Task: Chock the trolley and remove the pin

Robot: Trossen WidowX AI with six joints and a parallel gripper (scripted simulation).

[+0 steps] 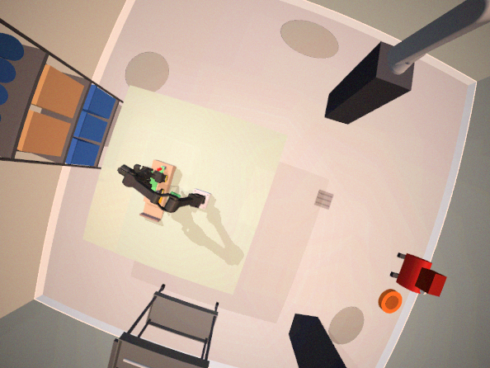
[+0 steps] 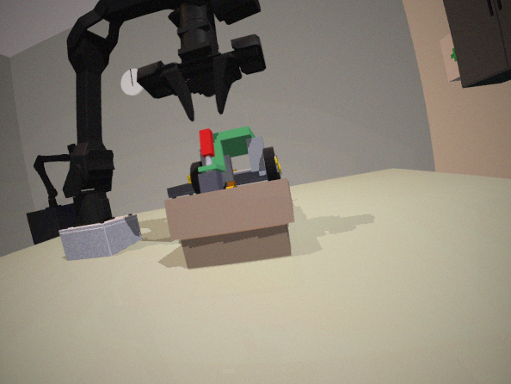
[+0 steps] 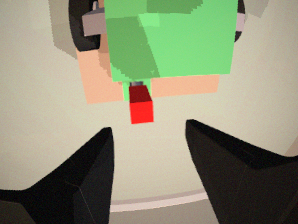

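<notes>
My gripper tip is now 20 mm to the left of the red-headed stop pin and 60 mm above it. Round my gripper tip: trolley (30 mm ahead, 90 mm to the left, 80 mm below); tan ramp (30 mm ahead, 100 mm to the left, 140 mm below); yellow chock (10 mm behind, 200 mm to the left, 110 mm below).
</notes>
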